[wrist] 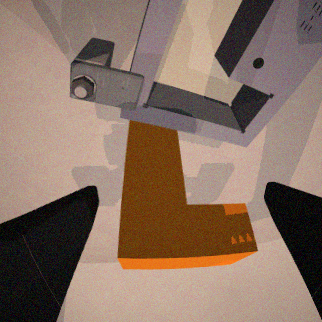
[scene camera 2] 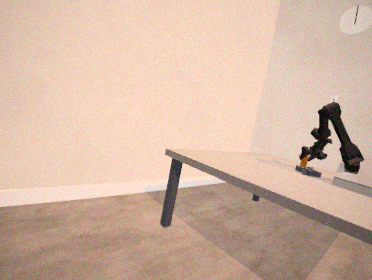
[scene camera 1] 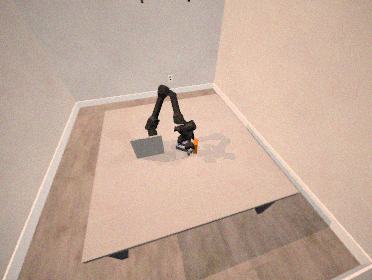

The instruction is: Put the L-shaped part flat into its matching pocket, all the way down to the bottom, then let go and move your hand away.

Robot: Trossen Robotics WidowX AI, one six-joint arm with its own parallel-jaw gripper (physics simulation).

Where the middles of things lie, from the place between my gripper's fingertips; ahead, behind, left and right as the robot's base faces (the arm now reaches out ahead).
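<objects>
My gripper is now 2 cm above the orange L-shaped part (wrist: pixel 157 229), and it is also 1 cm short of the orange L-shaped part.
</objects>
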